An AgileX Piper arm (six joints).
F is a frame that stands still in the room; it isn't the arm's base.
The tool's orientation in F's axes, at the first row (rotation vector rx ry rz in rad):
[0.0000 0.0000 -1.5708]
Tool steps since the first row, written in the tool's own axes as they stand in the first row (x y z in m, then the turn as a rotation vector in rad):
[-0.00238 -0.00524 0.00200 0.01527 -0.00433 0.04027]
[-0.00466 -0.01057 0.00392 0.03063 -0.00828 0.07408]
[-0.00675 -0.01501 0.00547 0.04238 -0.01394 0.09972]
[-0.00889 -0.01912 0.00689 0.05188 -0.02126 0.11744]
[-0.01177 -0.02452 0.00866 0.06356 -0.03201 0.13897]
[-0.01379 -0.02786 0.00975 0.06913 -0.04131 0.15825]
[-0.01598 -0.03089 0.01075 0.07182 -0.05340 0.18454]
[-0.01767 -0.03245 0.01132 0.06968 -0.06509 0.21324]
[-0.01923 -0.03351 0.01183 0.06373 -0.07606 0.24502]
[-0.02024 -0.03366 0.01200 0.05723 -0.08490 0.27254]
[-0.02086 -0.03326 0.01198 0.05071 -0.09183 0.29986]
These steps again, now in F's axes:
[-0.00524 0.00238 0.00200 -0.00433 -0.01527 0.04027]
[-0.01057 0.00466 0.00392 -0.00828 -0.03063 0.07408]
[-0.01501 0.00675 0.00547 -0.01394 -0.04238 0.09972]
[-0.01912 0.00889 0.00689 -0.02126 -0.05188 0.11744]
[-0.02452 0.01177 0.00866 -0.03201 -0.06356 0.13897]
[-0.02786 0.01379 0.00975 -0.04131 -0.06913 0.15825]
[-0.03089 0.01598 0.01075 -0.05340 -0.07182 0.18454]
[-0.03245 0.01767 0.01132 -0.06509 -0.06968 0.21324]
[-0.03351 0.01923 0.01183 -0.07606 -0.06373 0.24502]
[-0.03366 0.02024 0.01200 -0.08490 -0.05723 0.27254]
[-0.03326 0.02086 0.01198 -0.09183 -0.05071 0.29986]

